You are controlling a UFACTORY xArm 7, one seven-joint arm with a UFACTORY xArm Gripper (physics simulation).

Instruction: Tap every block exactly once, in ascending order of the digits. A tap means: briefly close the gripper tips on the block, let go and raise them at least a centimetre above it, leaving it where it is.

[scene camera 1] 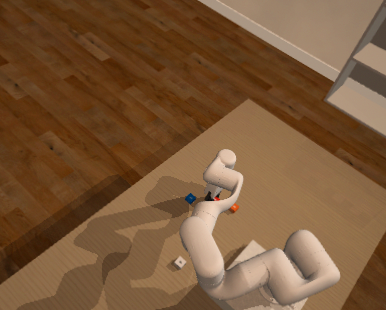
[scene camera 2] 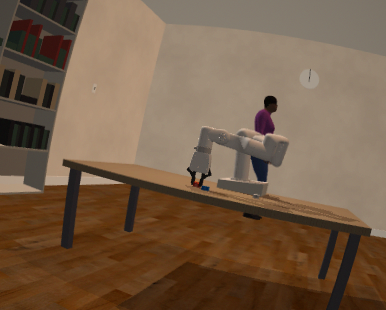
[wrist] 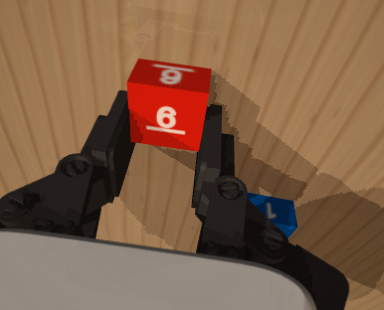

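Note:
A red block [scene camera 1: 216, 199] [wrist: 167, 117] marked with an underlined 6 stands on the table. My gripper [scene camera 1: 212, 197] [scene camera 2: 198, 184] [wrist: 169, 121] is low at the table, shut on this red block, with one fingertip on each side. A blue block [scene camera 1: 190, 198] [scene camera 2: 205, 188] [wrist: 275, 212] marked 1 lies close by, partly behind the right finger in the wrist view. An orange block [scene camera 1: 234, 207] lies on the other side of the gripper; its digit is unreadable. A white block [scene camera 1: 180, 262] [scene camera 2: 256, 196] lies farther off, its mark too small to read.
The arm's pale base [scene camera 2: 242, 186] stands on the wooden table [scene camera 1: 300, 150]. The arm's links pass over the table between the white block and the base in scene camera 1. A person [scene camera 2: 265, 122] stands behind the table. A bookshelf [scene camera 2: 37, 170] stands by the wall.

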